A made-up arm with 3 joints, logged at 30 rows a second.
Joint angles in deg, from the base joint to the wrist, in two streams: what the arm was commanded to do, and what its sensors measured. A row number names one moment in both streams.
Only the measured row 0 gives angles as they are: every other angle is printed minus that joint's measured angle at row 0.
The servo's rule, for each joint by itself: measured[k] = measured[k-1] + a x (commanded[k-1-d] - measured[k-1]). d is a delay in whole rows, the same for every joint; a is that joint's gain. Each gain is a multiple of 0.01, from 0.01 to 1. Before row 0 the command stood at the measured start. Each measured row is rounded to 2 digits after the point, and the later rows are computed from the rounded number. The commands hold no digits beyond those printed.
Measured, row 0:
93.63 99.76 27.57
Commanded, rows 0 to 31:
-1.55 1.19 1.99
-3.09 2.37 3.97
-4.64 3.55 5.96
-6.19 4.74 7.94
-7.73 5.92 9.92
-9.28 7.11 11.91
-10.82 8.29 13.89
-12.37 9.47 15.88
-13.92 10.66 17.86
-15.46 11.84 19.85
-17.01 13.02 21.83
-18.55 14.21 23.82
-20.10 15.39 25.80
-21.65 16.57 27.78
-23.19 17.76 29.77
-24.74 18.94 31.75
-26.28 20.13 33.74
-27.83 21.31 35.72
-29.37 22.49 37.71
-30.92 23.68 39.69
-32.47 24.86 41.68
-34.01 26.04 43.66
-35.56 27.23 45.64
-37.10 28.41 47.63
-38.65 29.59 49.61
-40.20 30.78 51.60
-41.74 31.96 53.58
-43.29 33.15 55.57
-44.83 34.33 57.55
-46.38 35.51 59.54
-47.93 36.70 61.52
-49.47 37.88 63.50
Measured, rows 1 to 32:
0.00 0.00 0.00
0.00 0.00 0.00
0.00 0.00 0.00
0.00 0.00 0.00
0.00 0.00 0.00
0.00 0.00 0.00
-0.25 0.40 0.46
-0.70 1.07 1.27
-1.33 1.91 2.35
-2.11 2.87 3.64
-3.01 3.91 5.08
-4.01 5.00 6.65
-5.10 6.12 8.32
-6.26 7.26 10.06
-7.49 8.42 11.85
-8.77 9.58 13.69
-10.09 10.75 15.56
-11.44 11.93 17.46
-12.83 13.11 19.38
-14.24 14.29 21.31
-15.67 15.47 23.26
-17.12 16.65 25.21
-18.59 17.83 27.17
-20.07 19.01 29.14
-21.56 20.19 31.11
-23.06 21.38 33.08
-24.57 22.56 35.06
-26.08 23.74 37.04
-27.60 24.93 39.02
-29.12 26.11 41.00
-30.64 27.29 42.98
-32.17 28.48 44.96
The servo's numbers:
d 6
a 0.16 0.34 0.23

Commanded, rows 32 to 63:
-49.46 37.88 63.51
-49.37 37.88 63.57
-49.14 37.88 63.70
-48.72 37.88 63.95
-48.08 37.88 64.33
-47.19 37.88 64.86
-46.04 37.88 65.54
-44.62 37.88 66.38
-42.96 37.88 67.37
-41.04 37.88 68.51
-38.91 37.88 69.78
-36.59 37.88 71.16
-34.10 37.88 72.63
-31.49 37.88 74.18
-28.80 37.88 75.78
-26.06 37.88 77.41
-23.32 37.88 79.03
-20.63 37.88 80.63
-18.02 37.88 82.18
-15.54 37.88 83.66
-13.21 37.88 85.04
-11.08 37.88 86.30
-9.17 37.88 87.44
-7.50 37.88 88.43
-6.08 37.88 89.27
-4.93 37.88 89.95
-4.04 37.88 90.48
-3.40 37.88 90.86
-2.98 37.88 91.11
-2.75 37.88 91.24
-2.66 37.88 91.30
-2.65 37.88 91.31
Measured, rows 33 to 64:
-33.70 29.66 46.94
-35.23 30.85 48.92
-36.77 32.03 50.90
-38.31 33.21 52.89
-39.85 34.40 54.87
-41.39 35.58 56.85
-42.68 36.36 58.38
-43.75 36.88 59.57
-44.61 37.22 60.52
-45.27 37.44 61.31
-45.72 37.59 62.00
-45.96 37.69 62.66
-45.97 37.75 63.32
-45.75 37.79 64.02
-45.30 37.82 64.79
-44.62 37.84 65.65
-43.71 37.85 66.60
-42.57 37.86 67.65
-41.21 37.87 68.80
-39.65 37.87 70.04
-37.91 37.87 71.36
-36.01 37.87 72.75
-33.98 37.87 74.19
-31.84 37.87 75.67
-29.63 37.87 77.17
-27.38 37.87 78.66
-25.11 37.87 80.13
-22.87 37.87 81.55
-20.68 37.87 82.90
-18.57 37.87 84.17
-16.57 37.87 85.34
-14.71 37.87 86.40

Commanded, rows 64 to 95:
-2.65 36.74 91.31
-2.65 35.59 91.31
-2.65 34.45 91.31
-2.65 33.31 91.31
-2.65 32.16 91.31
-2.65 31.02 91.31
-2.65 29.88 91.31
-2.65 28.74 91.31
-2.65 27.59 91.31
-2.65 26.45 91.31
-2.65 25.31 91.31
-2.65 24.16 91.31
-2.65 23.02 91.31
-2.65 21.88 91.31
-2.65 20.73 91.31
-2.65 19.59 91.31
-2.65 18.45 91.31
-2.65 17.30 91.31
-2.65 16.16 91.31
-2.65 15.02 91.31
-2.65 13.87 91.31
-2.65 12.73 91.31
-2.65 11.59 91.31
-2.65 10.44 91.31
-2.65 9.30 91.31
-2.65 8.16 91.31
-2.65 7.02 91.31
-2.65 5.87 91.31
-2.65 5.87 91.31
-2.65 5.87 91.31
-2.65 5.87 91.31
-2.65 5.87 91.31
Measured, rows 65 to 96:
-13.00 37.87 87.34
-11.46 37.87 88.15
-10.10 37.87 88.83
-8.92 37.87 89.38
-7.92 37.87 89.82
-7.08 37.87 90.16
-6.37 37.49 90.42
-5.77 36.84 90.62
-5.27 36.03 90.78
-4.85 35.11 90.90
-4.50 34.11 90.99
-4.20 33.06 91.06
-3.95 31.98 91.12
-3.74 30.88 91.16
-3.57 29.76 91.19
-3.42 28.63 91.22
-3.30 27.50 91.24
-3.20 26.36 91.26
-3.11 25.22 91.27
-3.04 24.08 91.28
-2.98 22.94 91.29
-2.93 21.80 91.29
-2.89 20.66 91.29
-2.85 19.52 91.29
-2.82 18.38 91.29
-2.79 17.24 91.29
-2.77 16.09 91.29
-2.75 14.95 91.29
-2.73 13.81 91.29
-2.72 12.66 91.29
-2.71 11.52 91.29
-2.70 10.38 91.29

